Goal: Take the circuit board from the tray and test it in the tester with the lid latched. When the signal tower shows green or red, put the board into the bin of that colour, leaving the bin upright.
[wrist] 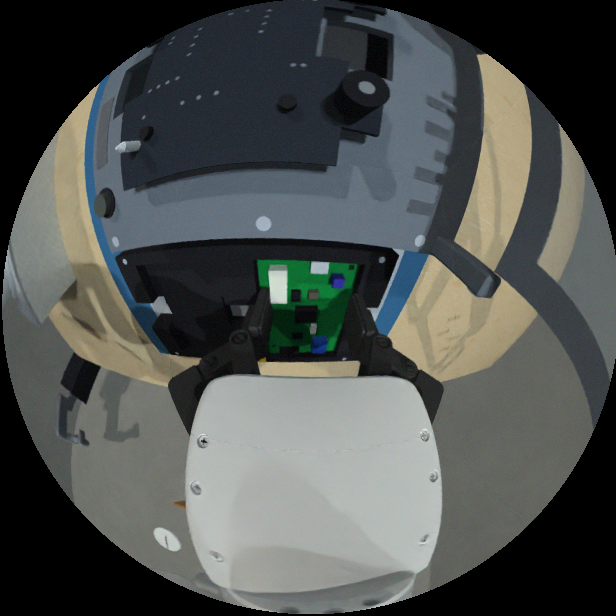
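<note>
The green circuit board (304,310) lies flat in a black recess (189,298) with a blue rim, just below the grey tester body (275,201). My gripper (307,321) hangs right over it. Its two black fingers press against the board's left and right edges, so it is shut on the board. A dark lid panel (229,97) with small white dots and a black round knob (359,94) lies beyond the recess. A grey lever (465,267) sticks out at the tester's right corner. No tray, bin or signal tower is in view.
The tester stands on a tan table top (459,321). A dark grey band (551,229) curves across the right side. A pale grey block (34,270) sits at the left edge. A small dark bracket (77,379) hangs at the lower left.
</note>
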